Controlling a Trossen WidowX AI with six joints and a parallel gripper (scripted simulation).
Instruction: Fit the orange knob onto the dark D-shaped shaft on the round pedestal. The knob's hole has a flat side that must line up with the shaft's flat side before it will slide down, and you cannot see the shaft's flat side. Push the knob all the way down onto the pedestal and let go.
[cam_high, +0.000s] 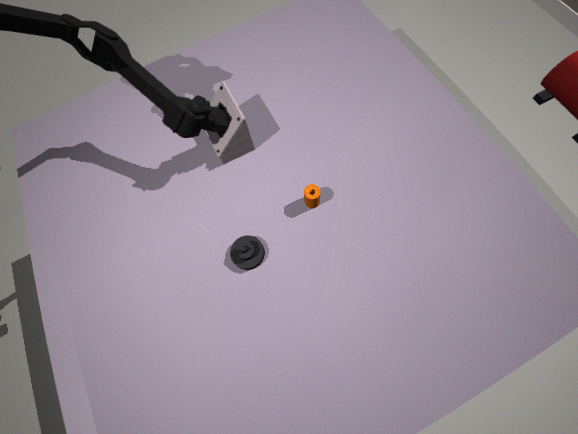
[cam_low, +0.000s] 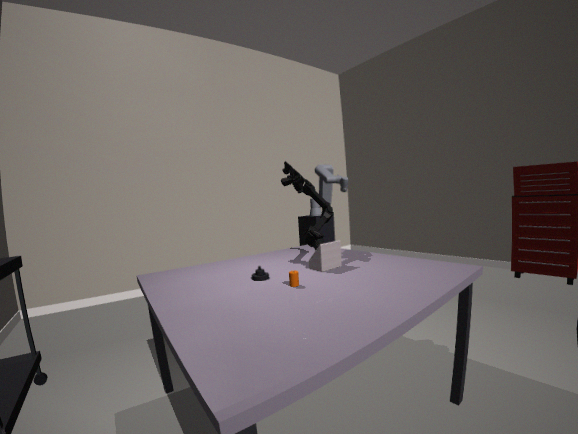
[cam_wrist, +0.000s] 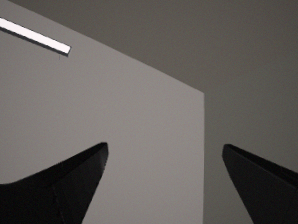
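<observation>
Now: gripper tip 34 cm short of the orange knob, 40 cm to the right of it and 55 cm above it. From my gripper tip the other things lie so: dark pedestal (37 cm ahead, 18 cm to the left, 55 cm below).
</observation>
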